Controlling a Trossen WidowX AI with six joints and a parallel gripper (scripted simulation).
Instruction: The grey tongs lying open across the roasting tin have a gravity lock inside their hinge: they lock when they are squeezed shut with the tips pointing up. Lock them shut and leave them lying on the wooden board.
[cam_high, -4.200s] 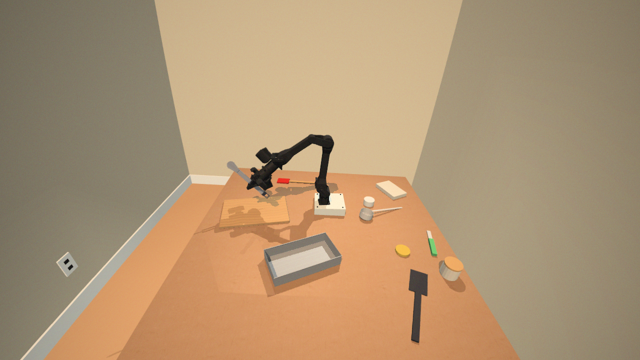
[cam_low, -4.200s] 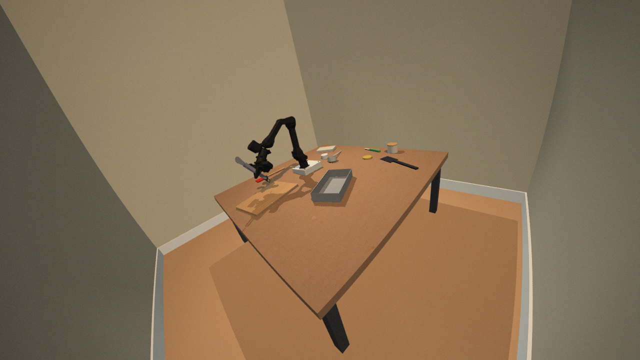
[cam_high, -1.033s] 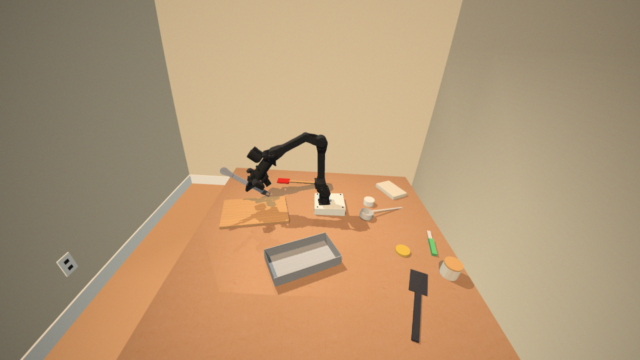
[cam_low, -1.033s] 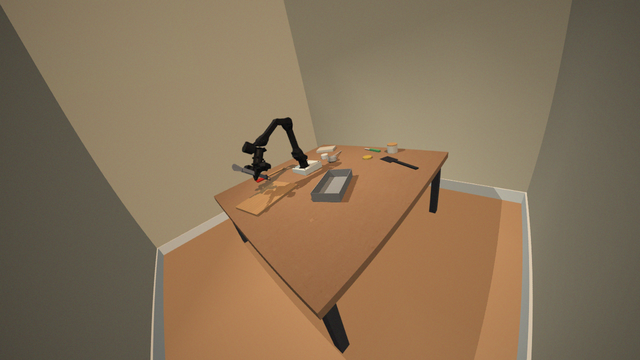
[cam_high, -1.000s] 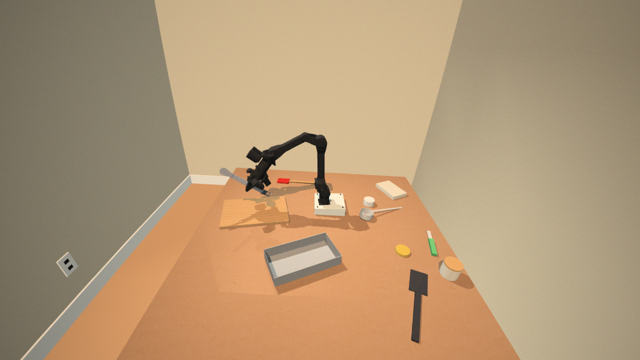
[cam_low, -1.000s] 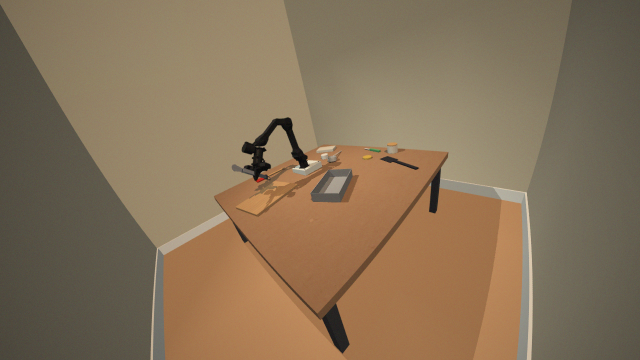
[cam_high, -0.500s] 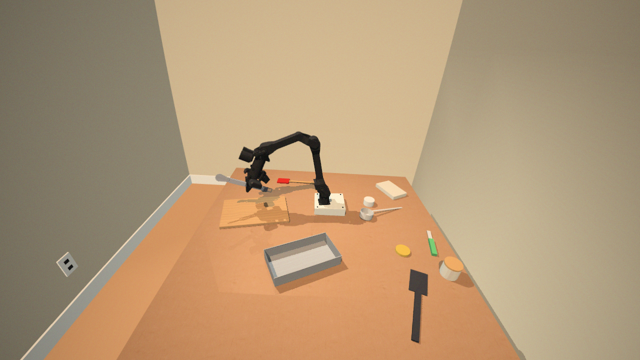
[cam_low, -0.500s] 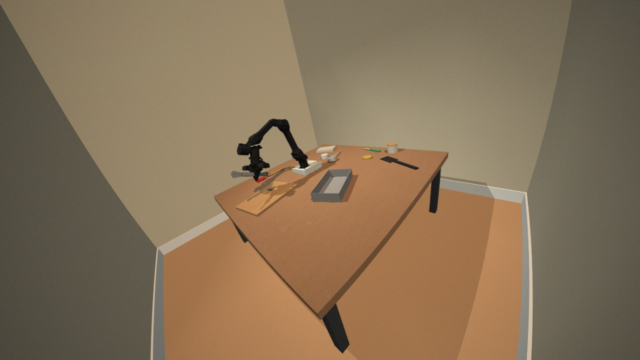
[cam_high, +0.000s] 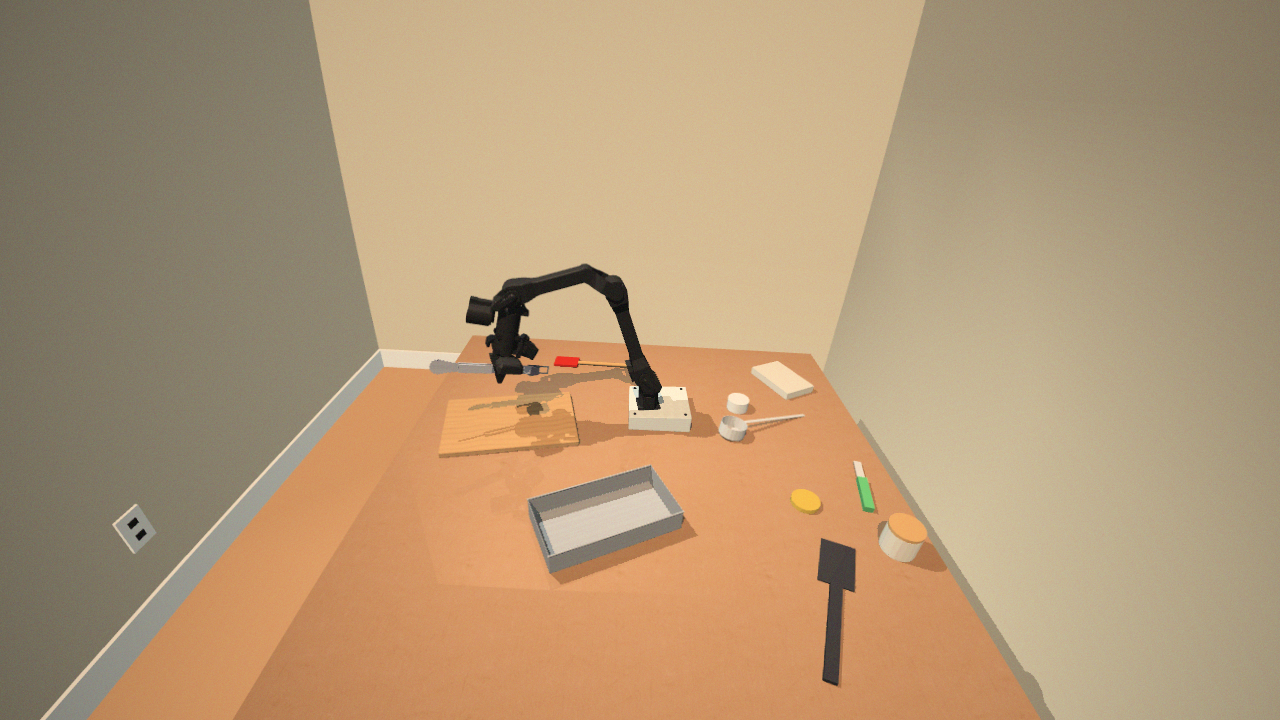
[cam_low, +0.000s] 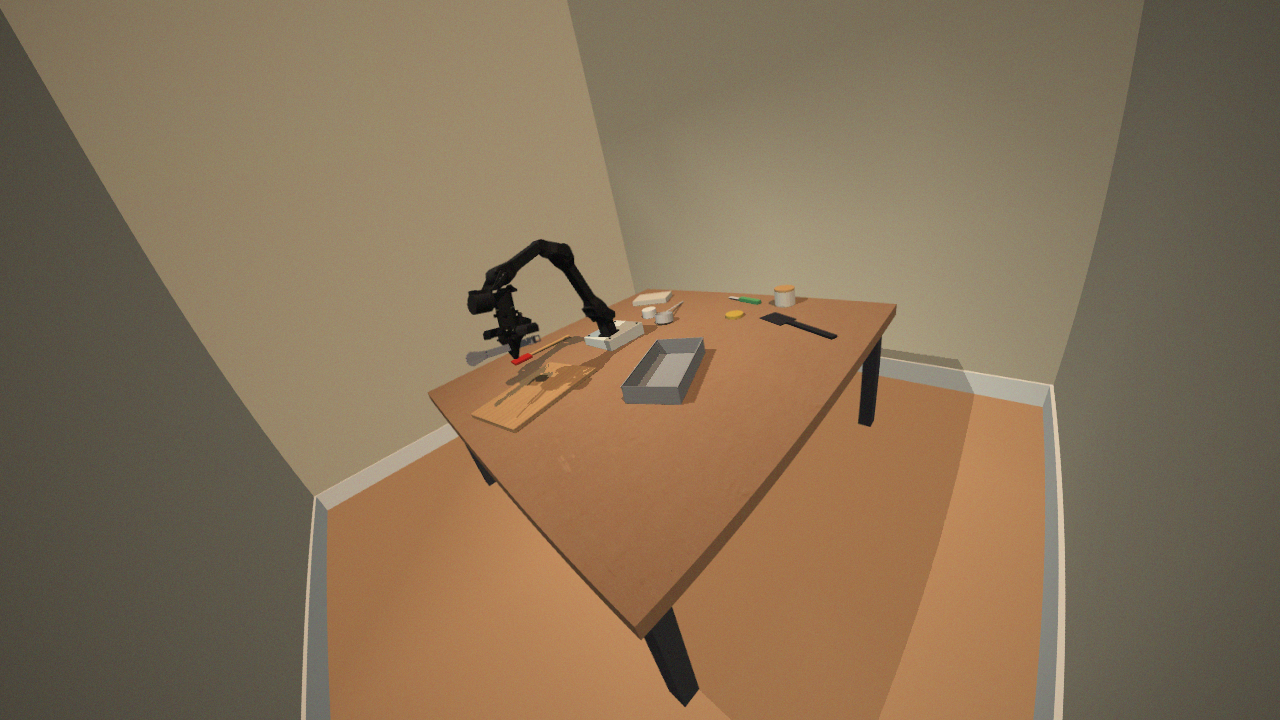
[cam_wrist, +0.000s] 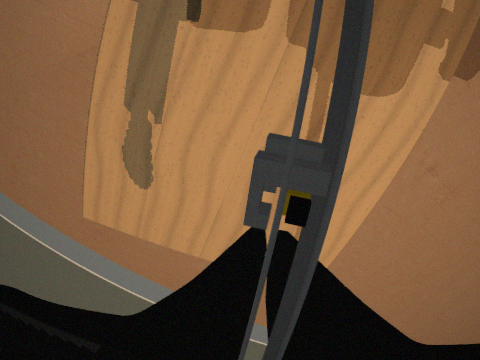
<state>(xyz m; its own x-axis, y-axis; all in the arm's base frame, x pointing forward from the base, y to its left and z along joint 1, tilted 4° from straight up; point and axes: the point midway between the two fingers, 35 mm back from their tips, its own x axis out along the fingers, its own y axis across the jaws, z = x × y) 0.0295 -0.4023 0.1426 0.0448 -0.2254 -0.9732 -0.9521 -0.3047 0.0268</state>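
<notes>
Now: the wooden board 13 cm below my gripper tip and 2 cm to the left of it. From my gripper tip the other things lie so: yellow disc: 75 cm to the left, 35 cm ahead, 13 cm below; then grey roasting tin: 37 cm ahead, 26 cm to the left, 11 cm below; then red-handled spatula: 33 cm behind, 25 cm to the left, 13 cm below.
</notes>
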